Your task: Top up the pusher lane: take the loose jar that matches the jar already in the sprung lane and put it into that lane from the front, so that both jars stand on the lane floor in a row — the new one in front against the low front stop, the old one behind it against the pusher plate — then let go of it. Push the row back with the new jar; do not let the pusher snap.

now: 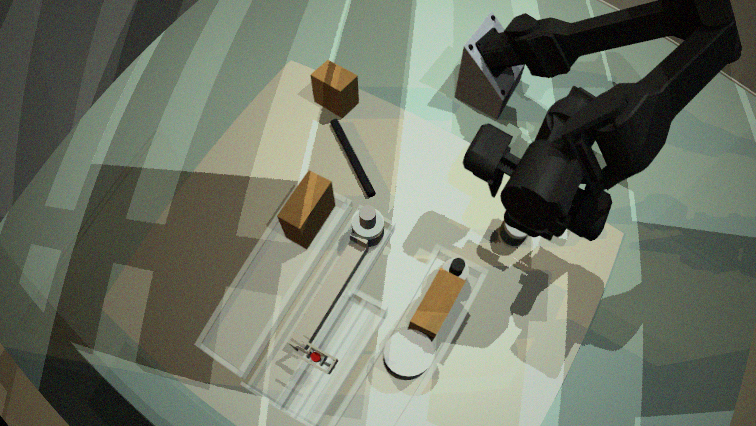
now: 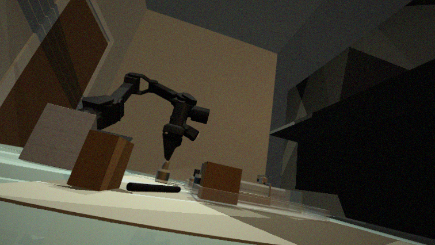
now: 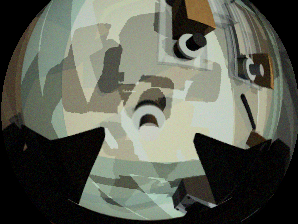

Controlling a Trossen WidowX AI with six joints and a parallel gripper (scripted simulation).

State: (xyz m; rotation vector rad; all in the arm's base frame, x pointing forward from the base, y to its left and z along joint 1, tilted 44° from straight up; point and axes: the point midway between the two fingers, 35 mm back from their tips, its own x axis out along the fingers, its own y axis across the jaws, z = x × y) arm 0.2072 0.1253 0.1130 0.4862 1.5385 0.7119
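My gripper tip is 25 cm to the left of the dark cylinder, 7 cm above it and 4 cm short of it. Round my gripper tip: red marker (30 cm ahead, 9 cm to the right); grey disc (23 cm ahead, 5 cm below, 1 cm to the right).
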